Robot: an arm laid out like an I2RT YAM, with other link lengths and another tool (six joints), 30 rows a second.
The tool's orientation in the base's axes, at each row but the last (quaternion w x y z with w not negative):
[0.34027 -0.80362 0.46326 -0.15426]
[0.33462 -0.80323 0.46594 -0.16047]
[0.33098 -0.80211 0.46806 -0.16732]
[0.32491 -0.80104 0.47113 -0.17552]
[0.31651 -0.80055 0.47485 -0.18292]
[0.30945 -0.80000 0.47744 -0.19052]
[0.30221 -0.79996 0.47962 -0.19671]
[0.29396 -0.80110 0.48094 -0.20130]
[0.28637 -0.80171 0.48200 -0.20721]
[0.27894 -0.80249 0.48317 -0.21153]
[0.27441 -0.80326 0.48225 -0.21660]
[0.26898 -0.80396 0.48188 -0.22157]
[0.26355 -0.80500 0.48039 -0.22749]
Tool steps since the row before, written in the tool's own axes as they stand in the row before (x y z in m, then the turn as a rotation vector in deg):
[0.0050 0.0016 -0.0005 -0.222 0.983 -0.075]
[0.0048 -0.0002 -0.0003 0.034 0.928 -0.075]
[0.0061 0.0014 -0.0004 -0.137 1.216 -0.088]
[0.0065 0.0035 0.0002 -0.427 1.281 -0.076]
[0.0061 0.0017 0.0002 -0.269 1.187 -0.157]
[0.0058 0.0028 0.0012 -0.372 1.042 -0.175]
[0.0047 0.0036 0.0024 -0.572 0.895 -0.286]
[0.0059 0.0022 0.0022 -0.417 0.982 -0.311]
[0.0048 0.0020 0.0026 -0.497 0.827 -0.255]
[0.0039 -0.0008 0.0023 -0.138 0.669 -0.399]
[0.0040 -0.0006 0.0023 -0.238 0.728 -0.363]
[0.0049 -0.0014 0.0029 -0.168 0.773 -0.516]
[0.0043 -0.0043 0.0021 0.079 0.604 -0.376]
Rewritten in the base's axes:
[0.0013 -0.0050 -0.0011 -0.787 -0.175 -0.609]
[0.0024 -0.0042 0.0001 -0.620 -0.375 -0.585]
[0.0020 -0.0059 -0.0009 -0.899 -0.332 -0.767]
[0.0011 -0.0068 -0.0027 -1.077 -0.098 -0.813]
[0.0020 -0.0059 -0.0014 -0.988 -0.231 -0.691]
[0.0016 -0.0057 -0.0027 -0.954 -0.094 -0.580]
[0.0013 -0.0047 -0.0041 -1.018 0.103 -0.404]
[0.0026 -0.0054 -0.0029 -1.019 -0.074 -0.437]
[0.0024 -0.0043 -0.0030 -0.920 0.070 -0.382]
[0.0037 -0.0026 -0.0009 -0.744 -0.226 -0.145]
[0.0036 -0.0028 -0.0010 -0.805 -0.151 -0.219]
[0.0048 -0.0032 -0.0008 -0.898 -0.265 -0.125]
[0.0060 -0.0017 0.0017 -0.593 -0.389 -0.095]

